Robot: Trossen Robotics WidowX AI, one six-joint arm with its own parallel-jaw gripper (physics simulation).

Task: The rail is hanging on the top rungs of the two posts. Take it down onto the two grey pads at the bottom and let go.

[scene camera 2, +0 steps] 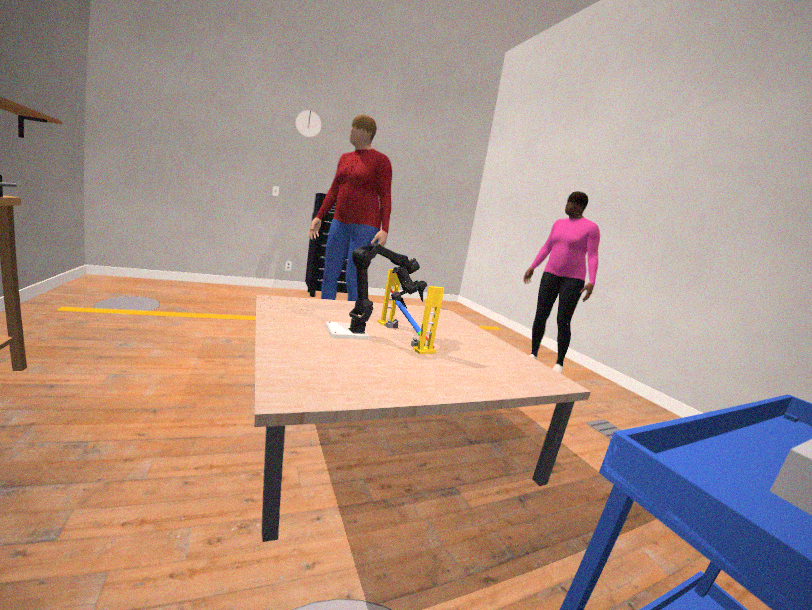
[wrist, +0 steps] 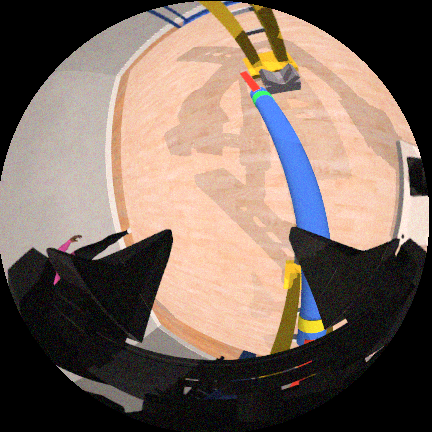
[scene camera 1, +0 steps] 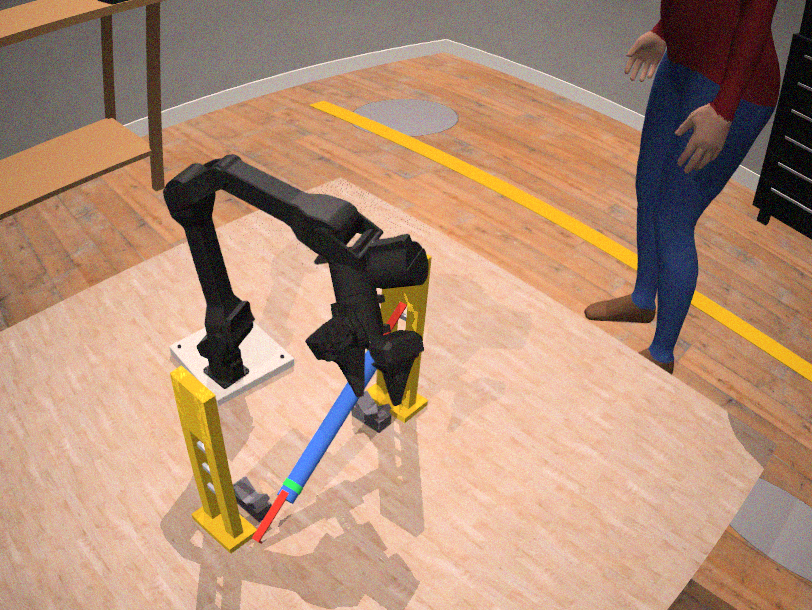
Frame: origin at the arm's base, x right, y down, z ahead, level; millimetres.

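Seen in the pictures: gripper, between the fingertips: (scene camera 2: 414,305) (wrist: 233,234) (scene camera 1: 378,401); arm's base, origin of its link: (scene camera 2: 356,331) (scene camera 1: 226,371).
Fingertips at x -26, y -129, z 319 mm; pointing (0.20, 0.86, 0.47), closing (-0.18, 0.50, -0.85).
Observation:
Pixels of each thing's middle, then the offset from my fingertips to it. Level surfaces: height alone.
- blue rail, middle of its body: (wrist: 299,174) (scene camera 1: 334,419) (scene camera 2: 408,316) dy +50, dx +34, dz -52 mm
- far post, middle of its body: (wrist: 301,347) (scene camera 1: 401,331) (scene camera 2: 391,297) dy -4, dx -139, dz -69 mm
- far grey pad, middle of its body: (scene camera 1: 371,410) (scene camera 2: 392,323) dy +124, dx -77, dz -71 mm
- wooden table, height of its surface: dy +146 mm
The blue rail (scene camera 1: 324,436) (scene camera 2: 408,318) (wrist: 295,160) slants. Its green-banded end is low, with its red tip (scene camera 1: 269,518) (wrist: 250,81) beside the base of the near post (scene camera 1: 193,400) (scene camera 2: 434,296), outside the near grey pad (scene camera 1: 250,500) (wrist: 281,80). Its yellow-banded end is raised at the far post (scene camera 1: 421,305) (wrist: 286,320); its exact rung contact is hidden. The far grey pad (scene camera 1: 372,412) (scene camera 2: 391,323) is below it. My gripper (scene camera 1: 379,397) (scene camera 2: 412,302) (wrist: 233,234) is open and empty, above the rail's far half. In the wrist view the right finger overlaps the rail.
The arm's white base plate (scene camera 1: 265,357) (scene camera 2: 338,330) is on the wooden table (scene camera 1: 557,472) (scene camera 2: 315,387), behind the posts. A person in red (scene camera 1: 682,131) (scene camera 2: 361,183) stands beyond the table. A person in pink (scene camera 2: 571,249) and a blue cart (scene camera 2: 695,436) are farther right.

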